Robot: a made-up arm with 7 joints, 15 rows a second.
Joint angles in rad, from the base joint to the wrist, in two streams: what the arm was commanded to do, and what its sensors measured. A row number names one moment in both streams.
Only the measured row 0 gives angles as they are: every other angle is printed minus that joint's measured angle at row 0.
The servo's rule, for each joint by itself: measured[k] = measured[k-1] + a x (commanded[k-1-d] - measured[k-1]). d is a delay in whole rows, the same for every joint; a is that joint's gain. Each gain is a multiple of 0.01, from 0.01 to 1. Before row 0 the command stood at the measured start. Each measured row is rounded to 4 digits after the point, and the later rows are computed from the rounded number. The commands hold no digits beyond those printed.
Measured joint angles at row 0:
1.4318 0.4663 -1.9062 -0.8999 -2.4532 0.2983 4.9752
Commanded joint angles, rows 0 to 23:
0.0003 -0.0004 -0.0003 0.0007 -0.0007 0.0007 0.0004
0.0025 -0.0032 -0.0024 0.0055 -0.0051 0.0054 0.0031
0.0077 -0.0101 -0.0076 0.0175 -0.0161 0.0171 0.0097
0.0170 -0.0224 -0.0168 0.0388 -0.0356 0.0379 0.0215
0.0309 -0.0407 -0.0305 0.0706 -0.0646 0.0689 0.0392
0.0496 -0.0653 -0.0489 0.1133 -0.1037 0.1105 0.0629
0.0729 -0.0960 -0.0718 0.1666 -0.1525 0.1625 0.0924
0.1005 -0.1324 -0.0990 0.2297 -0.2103 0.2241 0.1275
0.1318 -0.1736 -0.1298 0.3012 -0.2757 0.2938 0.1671
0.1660 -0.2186 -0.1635 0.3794 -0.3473 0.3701 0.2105
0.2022 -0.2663 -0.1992 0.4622 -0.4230 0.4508 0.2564
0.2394 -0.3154 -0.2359 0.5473 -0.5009 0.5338 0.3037
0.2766 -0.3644 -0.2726 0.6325 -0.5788 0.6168 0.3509
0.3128 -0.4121 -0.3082 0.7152 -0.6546 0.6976 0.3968
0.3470 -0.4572 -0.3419 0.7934 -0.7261 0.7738 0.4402
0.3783 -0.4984 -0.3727 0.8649 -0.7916 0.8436 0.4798
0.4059 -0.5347 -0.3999 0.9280 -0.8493 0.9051 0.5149
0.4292 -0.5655 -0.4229 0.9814 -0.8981 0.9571 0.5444
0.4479 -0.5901 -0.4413 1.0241 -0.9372 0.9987 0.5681
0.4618 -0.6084 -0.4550 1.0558 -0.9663 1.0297 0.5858
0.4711 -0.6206 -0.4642 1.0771 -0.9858 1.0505 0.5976
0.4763 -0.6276 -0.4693 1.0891 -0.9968 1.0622 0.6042
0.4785 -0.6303 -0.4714 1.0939 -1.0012 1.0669 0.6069
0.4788 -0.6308 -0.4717 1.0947 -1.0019 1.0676 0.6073
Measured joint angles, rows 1 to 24:
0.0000 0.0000 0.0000 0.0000 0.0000 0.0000 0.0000
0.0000 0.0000 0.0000 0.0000 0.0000 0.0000 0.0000
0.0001 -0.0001 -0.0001 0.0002 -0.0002 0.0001 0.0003
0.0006 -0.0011 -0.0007 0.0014 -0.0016 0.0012 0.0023
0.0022 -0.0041 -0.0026 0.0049 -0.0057 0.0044 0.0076
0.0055 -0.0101 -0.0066 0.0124 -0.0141 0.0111 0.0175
0.0111 -0.0202 -0.0133 0.0252 -0.0282 0.0227 0.0329
0.0196 -0.0351 -0.0233 0.0446 -0.0493 0.0403 0.0542
0.0313 -0.0552 -0.0369 0.0714 -0.0782 0.0647 0.0813
0.0465 -0.0807 -0.0543 0.1062 -0.1152 0.0966 0.1141
0.0653 -0.1114 -0.0754 0.1491 -0.1601 0.1360 0.1517
0.0875 -0.1468 -0.1001 0.1998 -0.2125 0.1828 0.1934
0.1127 -0.1862 -0.1278 0.2575 -0.2714 0.2364 0.2381
0.1406 -0.2288 -0.1581 0.3213 -0.3357 0.2959 0.2847
0.1705 -0.2735 -0.1902 0.3898 -0.4038 0.3601 0.3317
0.2018 -0.3192 -0.2232 0.4614 -0.4740 0.4276 0.3779
0.2337 -0.3647 -0.2564 0.5344 -0.5446 0.4968 0.4221
0.2655 -0.4088 -0.2890 0.6071 -0.6138 0.5662 0.4631
0.2964 -0.4503 -0.3201 0.6777 -0.6797 0.6340 0.4999
0.3256 -0.4883 -0.3489 0.7445 -0.7409 0.6986 0.5315
0.3525 -0.5219 -0.3748 0.8060 -0.7959 0.7586 0.5575
0.3765 -0.5504 -0.3973 0.8610 -0.8436 0.8128 0.5776
0.3973 -0.5736 -0.4160 0.9085 -0.8834 0.8603 0.5918
0.4147 -0.5914 -0.4309 0.9482 -0.9152 0.9007 0.6006
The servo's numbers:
d 2
a 0.22 0.33 0.28 0.22 0.28 0.20 0.71

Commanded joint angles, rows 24 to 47:
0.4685 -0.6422 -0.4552 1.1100 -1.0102 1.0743 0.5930
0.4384 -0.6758 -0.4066 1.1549 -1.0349 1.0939 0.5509
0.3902 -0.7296 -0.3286 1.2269 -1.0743 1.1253 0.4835
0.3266 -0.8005 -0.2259 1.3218 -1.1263 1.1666 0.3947
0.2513 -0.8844 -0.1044 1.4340 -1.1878 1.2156 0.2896
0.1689 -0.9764 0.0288 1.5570 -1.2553 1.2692 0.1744
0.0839 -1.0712 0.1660 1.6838 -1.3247 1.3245 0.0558
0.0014 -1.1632 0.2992 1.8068 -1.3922 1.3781 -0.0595
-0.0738 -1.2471 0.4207 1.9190 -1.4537 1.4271 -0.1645
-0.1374 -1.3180 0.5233 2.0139 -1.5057 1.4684 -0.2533
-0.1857 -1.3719 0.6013 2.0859 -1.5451 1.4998 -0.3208
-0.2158 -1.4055 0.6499 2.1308 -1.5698 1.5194 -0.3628
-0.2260 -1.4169 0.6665 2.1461 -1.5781 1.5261 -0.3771
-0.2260 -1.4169 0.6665 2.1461 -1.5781 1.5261 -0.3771
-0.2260 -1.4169 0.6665 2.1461 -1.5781 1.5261 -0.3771
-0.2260 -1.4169 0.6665 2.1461 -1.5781 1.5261 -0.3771
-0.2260 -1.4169 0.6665 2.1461 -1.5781 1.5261 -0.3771
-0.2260 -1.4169 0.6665 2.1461 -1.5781 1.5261 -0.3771
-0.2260 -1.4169 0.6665 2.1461 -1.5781 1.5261 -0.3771
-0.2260 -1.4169 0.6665 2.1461 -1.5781 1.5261 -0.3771
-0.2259 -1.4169 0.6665 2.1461 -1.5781 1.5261 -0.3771
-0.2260 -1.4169 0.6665 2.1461 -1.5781 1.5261 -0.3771
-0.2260 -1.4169 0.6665 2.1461 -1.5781 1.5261 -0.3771
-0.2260 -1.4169 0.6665 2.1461 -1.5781 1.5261 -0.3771
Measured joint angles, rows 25 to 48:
0.4287 -0.6042 -0.4422 0.9803 -0.9393 0.9339 0.6051
0.4397 -0.6130 -0.4505 1.0055 -0.9568 0.9606 0.6067
0.4460 -0.6226 -0.4518 1.0285 -0.9718 0.9833 0.5970
0.4443 -0.6402 -0.4391 1.0563 -0.9895 1.0054 0.5643
0.4324 -0.6697 -0.4082 1.0938 -1.0132 1.0294 0.5069
0.4091 -0.7129 -0.3572 1.1440 -1.0449 1.0568 0.4272
0.3744 -0.7695 -0.2864 1.2078 -1.0849 1.0886 0.3295
0.3292 -0.8378 -0.1981 1.2846 -1.1326 1.1247 0.2194
0.2752 -0.9148 -0.0962 1.3724 -1.1864 1.1647 0.1032
0.2150 -0.9968 0.0145 1.4680 -1.2440 1.2074 -0.0123
0.1515 -1.0794 0.1282 1.5672 -1.3027 1.2513 -0.1204
0.0879 -1.1581 0.2388 1.6655 -1.3595 1.2947 -0.2148
0.0277 -1.2287 0.3403 1.7580 -1.4115 1.3357 -0.2901
-0.0259 -1.2870 0.4270 1.8400 -1.4558 1.3724 -0.3417
-0.0699 -1.3299 0.4941 1.9073 -1.4900 1.4031 -0.3668
-0.1042 -1.3586 0.5424 1.9598 -1.5147 1.4277 -0.3741
-0.1310 -1.3778 0.5771 2.0008 -1.5325 1.4474 -0.3762
-0.1519 -1.3907 0.6021 2.0328 -1.5453 1.4631 -0.3768
-0.1682 -1.3993 0.6201 2.0577 -1.5545 1.4757 -0.3770
-0.1809 -1.4051 0.6331 2.0771 -1.5611 1.4858 -0.3771
-0.1908 -1.4090 0.6425 2.0923 -1.5659 1.4939 -0.3771
-0.1985 -1.4116 0.6492 2.1041 -1.5693 1.5003 -0.3771
-0.2045 -1.4133 0.6540 2.1133 -1.5718 1.5055 -0.3771
-0.2092 -1.4145 0.6575 2.1205 -1.5736 1.5096 -0.3771

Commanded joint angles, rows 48 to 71:
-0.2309 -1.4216 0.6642 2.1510 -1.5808 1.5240 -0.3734
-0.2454 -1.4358 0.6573 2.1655 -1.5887 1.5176 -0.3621
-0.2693 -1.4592 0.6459 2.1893 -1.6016 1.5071 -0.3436
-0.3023 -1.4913 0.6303 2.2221 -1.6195 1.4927 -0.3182
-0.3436 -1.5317 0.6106 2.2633 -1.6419 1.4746 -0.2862
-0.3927 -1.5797 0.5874 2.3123 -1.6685 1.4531 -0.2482
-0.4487 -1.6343 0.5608 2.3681 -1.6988 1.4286 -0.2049
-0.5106 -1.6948 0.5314 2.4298 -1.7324 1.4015 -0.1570
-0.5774 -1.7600 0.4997 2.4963 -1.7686 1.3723 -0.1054
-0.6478 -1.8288 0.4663 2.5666 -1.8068 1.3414 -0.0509
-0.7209 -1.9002 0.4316 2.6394 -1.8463 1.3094 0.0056
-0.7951 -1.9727 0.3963 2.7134 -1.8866 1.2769 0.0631
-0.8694 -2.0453 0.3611 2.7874 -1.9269 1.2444 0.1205
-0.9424 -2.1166 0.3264 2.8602 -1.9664 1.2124 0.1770
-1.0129 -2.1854 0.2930 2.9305 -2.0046 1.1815 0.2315
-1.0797 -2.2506 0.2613 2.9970 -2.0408 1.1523 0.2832
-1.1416 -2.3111 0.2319 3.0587 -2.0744 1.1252 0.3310
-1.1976 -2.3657 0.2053 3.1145 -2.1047 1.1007 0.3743
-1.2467 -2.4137 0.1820 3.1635 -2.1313 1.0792 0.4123
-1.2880 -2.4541 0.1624 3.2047 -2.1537 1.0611 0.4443
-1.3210 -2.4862 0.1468 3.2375 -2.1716 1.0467 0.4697
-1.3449 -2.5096 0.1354 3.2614 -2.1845 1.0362 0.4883
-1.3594 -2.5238 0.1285 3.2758 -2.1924 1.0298 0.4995
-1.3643 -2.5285 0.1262 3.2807 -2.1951 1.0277 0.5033
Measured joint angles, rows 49 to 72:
-0.2129 -1.4153 0.6600 2.1261 -1.5749 1.5129 -0.3771
-0.2158 -1.4158 0.6618 2.1305 -1.5758 1.5155 -0.3771
-0.2191 -1.4177 0.6625 2.1350 -1.5772 1.5172 -0.3745
-0.2249 -1.4237 0.6610 2.1417 -1.5804 1.5173 -0.3657
-0.2347 -1.4354 0.6568 2.1522 -1.5863 1.5153 -0.3500
-0.2496 -1.4538 0.6494 2.1676 -1.5956 1.5108 -0.3274
-0.2703 -1.4795 0.6385 2.1887 -1.6086 1.5036 -0.2981
-0.2972 -1.5126 0.6242 2.2159 -1.6254 1.4935 -0.2627
-0.3305 -1.5528 0.6064 2.2494 -1.6460 1.4805 -0.2217
-0.3701 -1.5997 0.5854 2.2891 -1.6702 1.4647 -0.1758
-0.4157 -1.6526 0.5614 2.3347 -1.6978 1.4462 -0.1258
-0.4668 -1.7107 0.5348 2.3857 -1.7283 1.4252 -0.0726
-0.5227 -1.7732 0.5059 2.4415 -1.7613 1.4020 -0.0171
-0.5826 -1.8390 0.4752 2.5013 -1.7964 1.3770 0.0398
-0.6457 -1.9071 0.4433 2.5642 -1.8329 1.3505 0.0971
-0.7110 -1.9762 0.4106 2.6293 -1.8703 1.3229 0.1538
-0.7774 -2.0452 0.3777 2.6956 -1.9079 1.2946 0.2090
-0.8439 -2.1130 0.3451 2.7619 -1.9451 1.2661 0.2617
-0.9094 -2.1784 0.3134 2.8272 -1.9813 1.2379 0.3109
-0.9728 -2.2402 0.2831 2.8904 -2.0159 1.2105 0.3559
-1.0331 -2.2975 0.2548 2.9505 -2.0482 1.1842 0.3959
-1.0892 -2.3492 0.2289 3.0064 -2.0777 1.1596 0.4303
-1.1402 -2.3944 0.2059 3.0572 -2.1040 1.1370 0.4583
-1.1852 -2.4324 0.1862 3.1021 -2.1265 1.1168 0.4796

